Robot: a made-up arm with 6 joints.
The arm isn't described. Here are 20 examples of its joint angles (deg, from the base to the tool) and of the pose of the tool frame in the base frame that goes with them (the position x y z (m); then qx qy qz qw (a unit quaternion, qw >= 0)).
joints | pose
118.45 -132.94 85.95 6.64 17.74 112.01 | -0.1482 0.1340 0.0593 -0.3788 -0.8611 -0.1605 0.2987
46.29 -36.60 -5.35 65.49 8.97 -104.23 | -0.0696 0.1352 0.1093 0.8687 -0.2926 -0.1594 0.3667
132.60 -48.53 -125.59 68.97 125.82 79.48 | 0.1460 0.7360 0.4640 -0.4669 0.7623 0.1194 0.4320
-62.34 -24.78 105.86 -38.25 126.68 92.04 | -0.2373 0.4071 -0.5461 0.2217 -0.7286 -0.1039 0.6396
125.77 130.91 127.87 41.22 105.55 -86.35 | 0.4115 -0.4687 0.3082 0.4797 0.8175 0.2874 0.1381
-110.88 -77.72 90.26 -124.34 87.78 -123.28 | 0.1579 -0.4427 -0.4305 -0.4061 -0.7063 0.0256 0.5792
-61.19 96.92 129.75 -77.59 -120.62 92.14 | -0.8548 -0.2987 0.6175 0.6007 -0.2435 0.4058 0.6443
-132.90 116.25 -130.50 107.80 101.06 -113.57 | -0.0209 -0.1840 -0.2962 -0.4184 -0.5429 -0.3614 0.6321
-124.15 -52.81 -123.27 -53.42 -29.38 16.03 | -0.0384 -0.3068 0.1268 0.6448 -0.7634 -0.0170 0.0338
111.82 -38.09 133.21 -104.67 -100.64 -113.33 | 0.0629 0.6602 -0.4225 0.9613 -0.1246 -0.1990 0.1445
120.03 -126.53 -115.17 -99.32 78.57 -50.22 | -0.2708 0.2841 -0.3382 -0.8141 -0.1142 -0.3766 0.4271
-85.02 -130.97 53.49 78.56 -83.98 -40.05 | 0.4604 0.1737 0.4018 0.1345 -0.6962 0.5801 0.4009
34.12 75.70 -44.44 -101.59 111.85 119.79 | 0.2572 0.2395 0.8839 -0.1232 0.7744 0.3045 0.5408
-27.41 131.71 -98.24 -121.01 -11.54 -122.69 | -0.1710 -0.1672 0.2138 0.6749 -0.2003 -0.5306 0.4721
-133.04 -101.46 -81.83 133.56 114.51 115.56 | -0.2317 0.0875 0.6068 0.1250 0.2917 -0.1414 0.9377
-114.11 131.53 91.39 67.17 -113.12 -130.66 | -0.5638 -0.3403 0.6991 0.5056 0.4990 -0.6716 0.2103
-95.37 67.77 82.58 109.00 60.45 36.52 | 0.0428 -0.1732 -0.1453 -0.2102 -0.9162 -0.2002 0.2762
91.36 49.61 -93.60 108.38 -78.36 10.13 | -0.2294 0.3223 0.5200 -0.1378 0.9422 -0.0287 0.3040
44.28 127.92 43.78 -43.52 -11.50 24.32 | -0.0420 0.1033 0.4619 0.4217 -0.2850 -0.0348 0.8601
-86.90 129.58 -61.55 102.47 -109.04 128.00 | 0.4275 0.0870 -0.2476 0.0815 0.9527 -0.1818 0.2294
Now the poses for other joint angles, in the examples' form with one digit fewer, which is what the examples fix.
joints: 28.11 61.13 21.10 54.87 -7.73 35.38
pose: 0.029 0.105 0.314 0.650 -0.004 -0.184 0.737
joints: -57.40 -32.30 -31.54 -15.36 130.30 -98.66
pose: -0.674 0.113 0.557 0.202 0.330 -0.383 0.839
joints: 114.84 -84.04 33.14 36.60 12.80 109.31
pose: 0.077 0.063 -0.004 -0.172 0.963 -0.159 0.133
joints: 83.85 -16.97 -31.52 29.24 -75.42 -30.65
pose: 0.261 -0.208 0.307 -0.277 -0.759 -0.194 0.557
